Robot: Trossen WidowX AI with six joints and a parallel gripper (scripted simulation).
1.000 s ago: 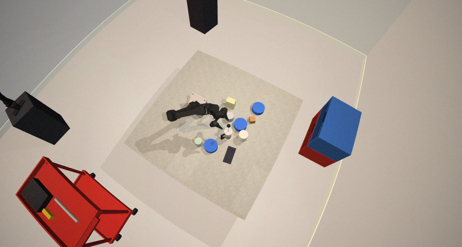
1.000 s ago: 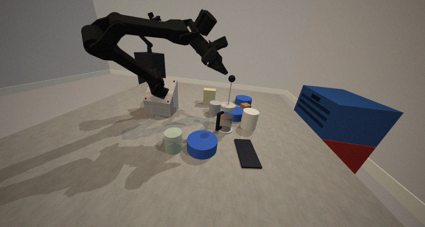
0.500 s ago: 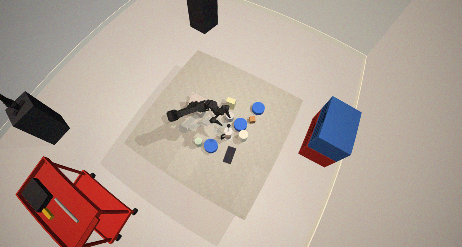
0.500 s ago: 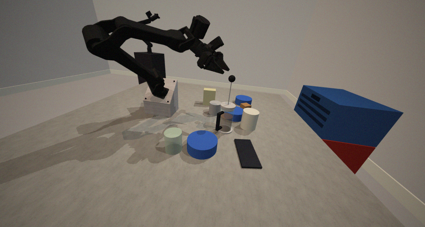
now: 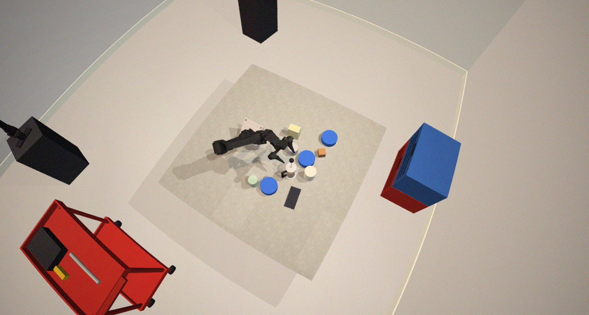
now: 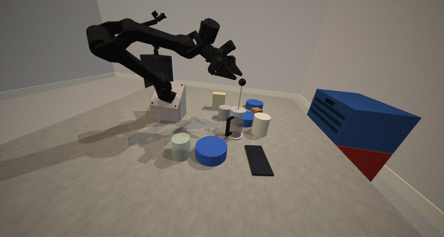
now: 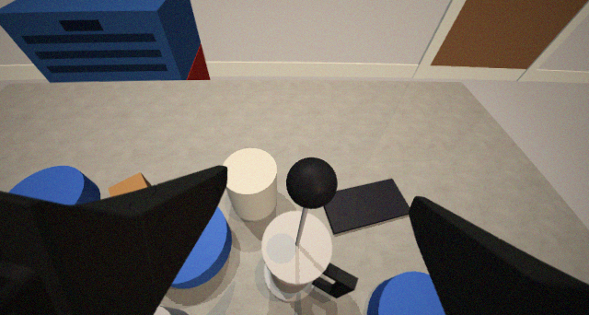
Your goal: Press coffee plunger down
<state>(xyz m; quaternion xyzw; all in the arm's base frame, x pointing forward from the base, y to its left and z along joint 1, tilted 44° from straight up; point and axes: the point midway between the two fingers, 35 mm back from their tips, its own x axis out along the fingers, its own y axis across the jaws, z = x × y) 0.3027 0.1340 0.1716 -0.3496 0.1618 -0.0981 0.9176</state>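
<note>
Now: gripper tip 1 cm short of the glass coffee press, 1 cm to the left of it and 15 cm above it. The rest, counted from my gripper tip: grey cylinder 8 cm behind, 15 cm to the left, 24 cm below; then orange cube 9 cm ahead, 26 cm to the left, 25 cm below; then flat black slab 13 cm ahead, 12 cm to the right, 27 cm below.
</note>
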